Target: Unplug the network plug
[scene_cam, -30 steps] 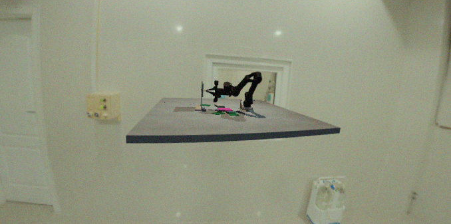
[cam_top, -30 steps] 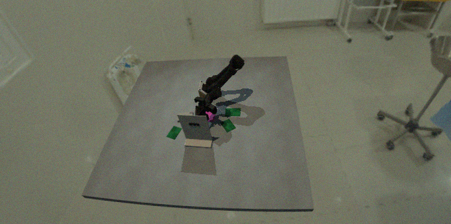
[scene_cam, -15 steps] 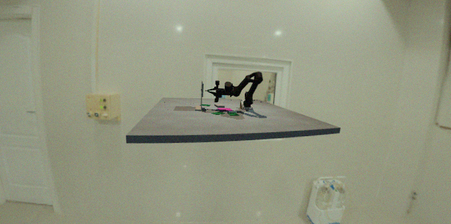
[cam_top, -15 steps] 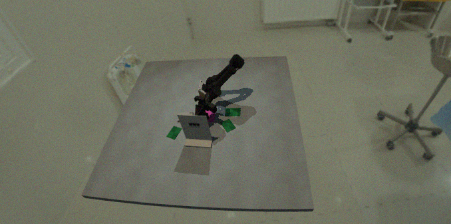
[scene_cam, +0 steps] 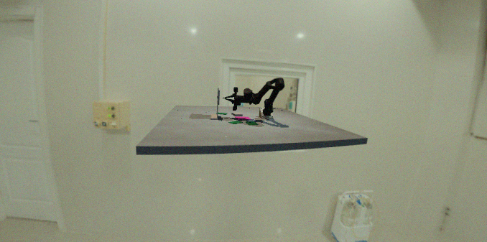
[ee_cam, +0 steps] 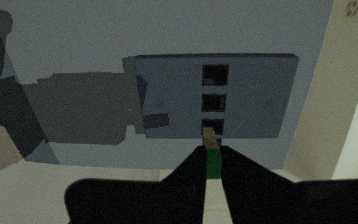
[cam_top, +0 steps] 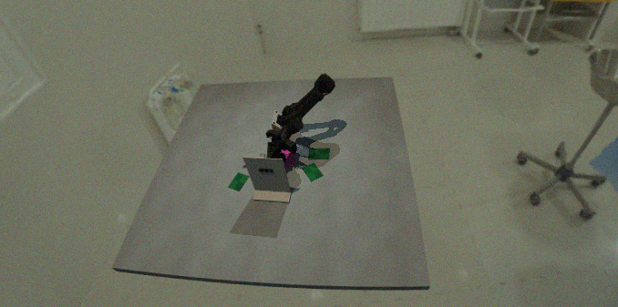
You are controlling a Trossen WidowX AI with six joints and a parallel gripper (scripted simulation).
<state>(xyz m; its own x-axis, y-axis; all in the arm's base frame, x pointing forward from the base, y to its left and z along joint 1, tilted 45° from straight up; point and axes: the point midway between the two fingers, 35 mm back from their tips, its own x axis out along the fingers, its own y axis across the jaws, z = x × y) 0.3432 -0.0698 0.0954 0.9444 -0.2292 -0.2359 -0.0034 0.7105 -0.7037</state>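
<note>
My gripper tip is now 160 mm above the marked square, 150 mm past it and 20 mm to the right of it. Round my gripper tip: thin tab 10 mm ahead; network plug right at my gripper tip; upright panel 60 mm ahead, 50 mm below.
</note>
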